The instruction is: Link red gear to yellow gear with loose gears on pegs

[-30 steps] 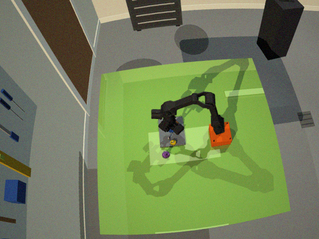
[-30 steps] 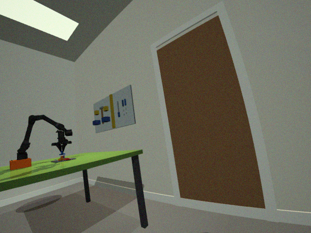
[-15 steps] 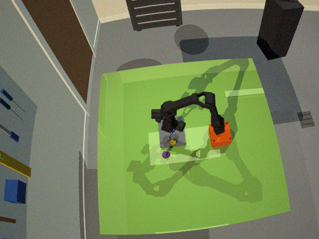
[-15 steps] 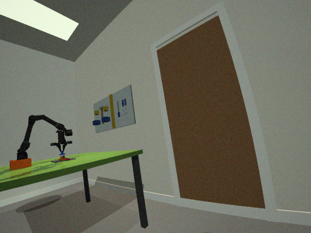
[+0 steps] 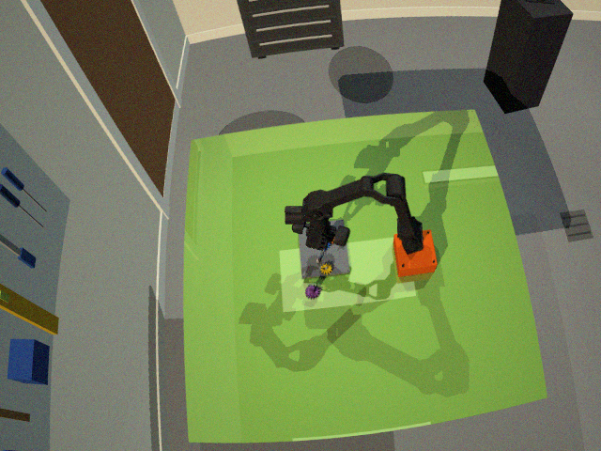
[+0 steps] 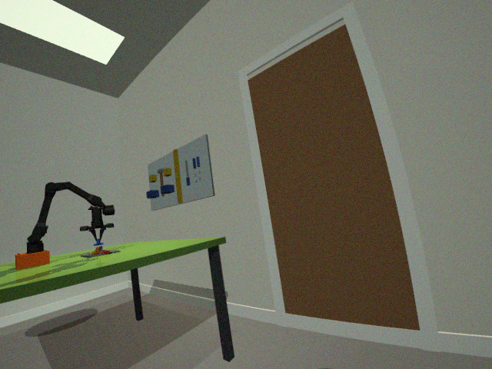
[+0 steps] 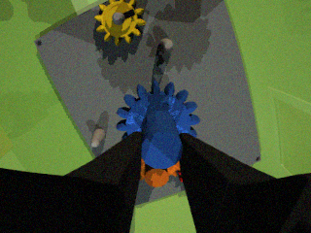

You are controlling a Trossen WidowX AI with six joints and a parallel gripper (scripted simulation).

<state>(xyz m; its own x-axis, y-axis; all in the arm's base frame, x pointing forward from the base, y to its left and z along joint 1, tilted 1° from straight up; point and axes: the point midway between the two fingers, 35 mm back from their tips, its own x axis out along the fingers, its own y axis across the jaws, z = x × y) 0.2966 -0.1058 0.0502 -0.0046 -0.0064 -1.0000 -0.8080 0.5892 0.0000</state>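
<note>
Right now the board is 10 mm to the right of my gripper tip and 80 mm below it. The rest, counted from my gripper tip: orange gear (30 mm behind, 50 mm to the right, 60 mm below); then yellow gear (10 mm ahead, 70 mm to the left, 70 mm below); then blue gear (10 mm below).
</note>
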